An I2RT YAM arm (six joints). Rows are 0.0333 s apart.
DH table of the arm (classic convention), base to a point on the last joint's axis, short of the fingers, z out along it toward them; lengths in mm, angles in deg. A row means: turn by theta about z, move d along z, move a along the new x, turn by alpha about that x. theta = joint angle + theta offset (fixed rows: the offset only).
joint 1: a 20  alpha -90  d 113.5  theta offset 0
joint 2: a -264  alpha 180  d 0  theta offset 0
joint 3: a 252.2  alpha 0  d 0  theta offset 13.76
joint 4: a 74  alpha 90  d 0  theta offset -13.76
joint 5: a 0  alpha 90  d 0  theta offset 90
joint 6: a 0  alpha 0  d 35.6  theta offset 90
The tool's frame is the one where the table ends.
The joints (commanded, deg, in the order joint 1, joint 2, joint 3, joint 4, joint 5, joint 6), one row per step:
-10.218 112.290 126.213 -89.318 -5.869 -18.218
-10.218 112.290 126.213 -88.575 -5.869 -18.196
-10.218 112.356 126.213 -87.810 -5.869 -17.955
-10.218 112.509 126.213 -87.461 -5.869 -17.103
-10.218 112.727 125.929 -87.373 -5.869 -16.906
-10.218 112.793 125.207 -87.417 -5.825 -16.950
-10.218 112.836 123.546 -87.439 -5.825 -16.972
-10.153 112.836 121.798 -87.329 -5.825 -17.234
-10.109 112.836 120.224 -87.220 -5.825 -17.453
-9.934 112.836 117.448 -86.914 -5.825 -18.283
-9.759 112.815 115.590 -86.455 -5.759 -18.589
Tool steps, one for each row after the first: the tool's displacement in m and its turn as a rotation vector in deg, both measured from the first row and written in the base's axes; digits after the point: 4 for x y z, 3 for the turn. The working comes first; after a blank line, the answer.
Tool pose at each row, in the base's axes (x y z in m, rotation vector in deg; the steps are taken from these numbers as rounded here):
0.3658 -0.0622 0.3691 -12.545 163.915 2.995
0.3672 -0.0625 0.3694 -12.514 163.202 2.721
0.3688 -0.0628 0.3694 -12.173 162.556 2.512
0.3701 -0.0630 0.3687 -10.966 162.464 2.623
0.3713 -0.0632 0.3661 -10.683 162.885 2.813
0.3716 -0.0633 0.3624 -10.728 163.696 3.041
0.3718 -0.0633 0.3548 -10.740 165.361 3.663
0.3719 -0.0629 0.3471 -11.195 166.906 4.235
0.3718 -0.0626 0.3401 -11.565 168.287 4.760
0.3714 -0.0614 0.3279 -13.034 170.534 5.634
0.3713 -0.0602 0.3199 -13.746 171.814 6.076

0.0014 -0.0003 0.0003 -0.126 -0.729 -0.021
0.0030 -0.0006 0.0003 -0.183 -1.405 -0.252
0.0043 -0.0008 -0.0004 0.020 -1.551 -1.070
0.0055 -0.0010 -0.0030 0.144 -1.133 -1.259
0.0058 -0.0011 -0.0067 0.228 -0.308 -1.231
0.0060 -0.0011 -0.0143 0.511 1.393 -1.214
0.0061 -0.0007 -0.0220 0.720 2.992 -0.899
0.0060 -0.0004 -0.0290 0.915 4.423 -0.644
0.0056 0.0008 -0.0412 1.152 6.804 0.338
0.0055 0.0020 -0.0492 1.258 8.153 0.801

